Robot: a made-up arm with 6 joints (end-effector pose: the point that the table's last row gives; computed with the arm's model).
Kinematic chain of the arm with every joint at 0, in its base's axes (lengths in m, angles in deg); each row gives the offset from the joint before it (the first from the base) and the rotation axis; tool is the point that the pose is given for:
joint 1: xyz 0 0 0.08 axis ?
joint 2: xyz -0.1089 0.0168 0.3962 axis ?
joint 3: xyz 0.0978 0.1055 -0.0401 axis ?
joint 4: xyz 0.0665 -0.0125 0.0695 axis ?
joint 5: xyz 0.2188 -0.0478 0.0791 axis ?
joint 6: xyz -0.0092 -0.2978 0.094 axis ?
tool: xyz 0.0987 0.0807 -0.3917
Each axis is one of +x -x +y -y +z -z.
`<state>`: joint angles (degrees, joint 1 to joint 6).
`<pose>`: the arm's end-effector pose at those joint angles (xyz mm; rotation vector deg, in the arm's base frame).
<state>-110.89 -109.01 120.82 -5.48 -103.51 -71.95</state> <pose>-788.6 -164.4 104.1 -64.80 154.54 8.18</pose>
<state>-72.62 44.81 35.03 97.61 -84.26 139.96</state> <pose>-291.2 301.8 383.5 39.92 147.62 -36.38</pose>
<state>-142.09 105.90 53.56 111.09 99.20 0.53</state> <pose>-274.8 -372.1 -128.5 -30.64 -117.25 -50.69</pose>
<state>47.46 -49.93 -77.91 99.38 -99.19 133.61</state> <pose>-49.3 -74.5 143.0 -23.13 39.15 2.96</pose>
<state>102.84 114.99 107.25 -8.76 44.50 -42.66</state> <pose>684.4 -14.4 -346.3 65.00 24.07 -61.42</pose>
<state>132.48 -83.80 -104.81 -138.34 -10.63 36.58</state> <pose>125.5 128.3 -383.1 89.09 16.54 -57.74</pose>
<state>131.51 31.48 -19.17 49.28 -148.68 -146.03</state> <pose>56.9 588.7 -392.5 25.99 -36.95 62.34</pose>
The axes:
joint 1: +y
joint 2: +z
joint 3: -y
joint 4: -z
joint 5: -x
joint 6: +z

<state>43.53 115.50 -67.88 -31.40 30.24 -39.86</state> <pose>-233.7 393.4 58.7 -20.69 27.94 131.11</pose>
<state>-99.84 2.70 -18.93 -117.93 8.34 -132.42</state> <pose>-194.6 550.0 388.9 11.93 -87.39 -7.03</pose>
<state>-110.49 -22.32 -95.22 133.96 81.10 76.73</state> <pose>-721.4 83.3 194.2 39.82 76.02 -23.41</pose>
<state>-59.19 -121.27 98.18 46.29 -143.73 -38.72</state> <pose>-719.3 128.7 601.9 12.58 -162.50 45.09</pose>
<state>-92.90 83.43 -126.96 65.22 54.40 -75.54</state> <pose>-415.6 446.2 405.8 109.71 59.96 84.19</pose>
